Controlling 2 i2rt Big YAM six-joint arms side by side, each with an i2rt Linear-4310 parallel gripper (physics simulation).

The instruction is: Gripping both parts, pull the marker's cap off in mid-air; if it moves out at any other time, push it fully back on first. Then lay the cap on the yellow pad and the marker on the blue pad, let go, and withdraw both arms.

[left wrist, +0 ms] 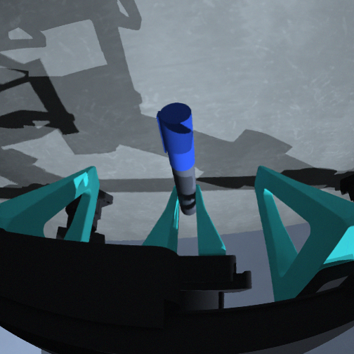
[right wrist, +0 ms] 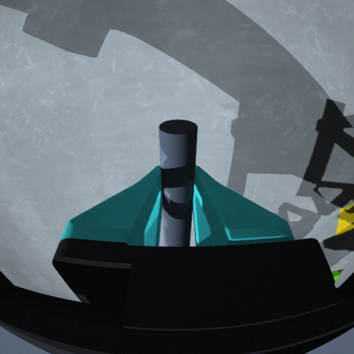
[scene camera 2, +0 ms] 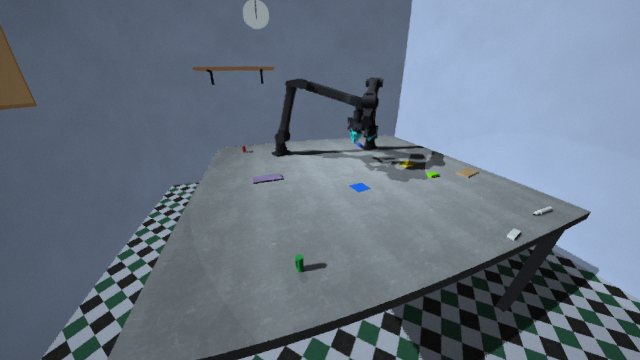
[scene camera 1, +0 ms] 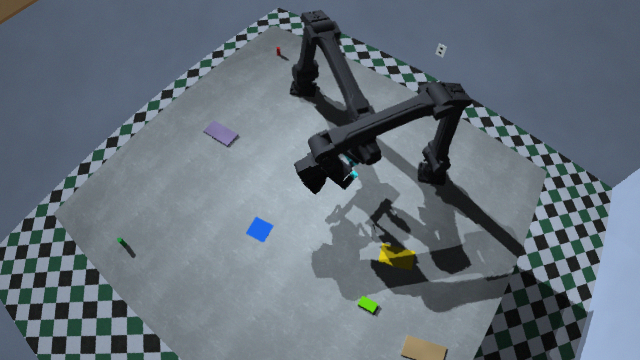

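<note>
The marker has a grey body and a blue cap. It is in mid-air with the cap on the body; whether the cap is fully seated I cannot tell. My right gripper is shut on the grey body. My left gripper is open; in its wrist view the cap shows midway between its spread fingers, touching neither. In scene camera 1 my left arm hides the marker. The yellow pad is partly shadowed. The blue pad lies to its left in scene camera 1.
A lime block and a tan block lie near the yellow pad. A purple block, a green cylinder and a red piece stand farther off. The two arms are close together above the table.
</note>
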